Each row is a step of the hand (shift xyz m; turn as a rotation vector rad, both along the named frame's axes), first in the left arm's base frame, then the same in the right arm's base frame.
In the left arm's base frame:
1: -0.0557 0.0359 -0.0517 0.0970 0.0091 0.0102
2: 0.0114 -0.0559 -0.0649 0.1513 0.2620 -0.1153
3: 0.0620 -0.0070 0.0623 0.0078 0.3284 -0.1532
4: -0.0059 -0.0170 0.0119 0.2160 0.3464 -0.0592
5: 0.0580 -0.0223 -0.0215 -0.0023 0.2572 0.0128
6: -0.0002 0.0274 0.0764 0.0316 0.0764 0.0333
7: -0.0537 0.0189 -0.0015 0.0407 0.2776 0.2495
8: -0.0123 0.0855 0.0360 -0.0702 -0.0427 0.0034
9: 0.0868 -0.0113 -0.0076 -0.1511 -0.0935 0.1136
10: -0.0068 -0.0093 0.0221 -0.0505 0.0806 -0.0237
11: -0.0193 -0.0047 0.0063 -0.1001 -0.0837 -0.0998
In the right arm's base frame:
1: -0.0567 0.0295 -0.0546 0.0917 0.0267 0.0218
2: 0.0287 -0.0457 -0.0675 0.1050 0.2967 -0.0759
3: 0.0559 -0.0011 0.0682 -0.0448 0.3375 -0.1243
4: -0.0034 -0.0189 0.0097 0.1455 0.3859 -0.0062
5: 0.0631 -0.0083 -0.0165 -0.0559 0.2492 0.0332
6: -0.0130 0.0189 0.0778 0.0121 0.0773 0.0427
7: -0.0560 0.0082 -0.0060 -0.0406 0.2534 0.2741
8: -0.0328 0.0774 0.0412 -0.0600 -0.0556 -0.0080
9: 0.0876 0.0066 0.0014 -0.1390 -0.1321 0.0878
10: -0.0068 -0.0126 0.0204 -0.0634 0.0712 -0.0227
11: -0.0184 -0.0090 0.0037 -0.0710 -0.0910 -0.1169

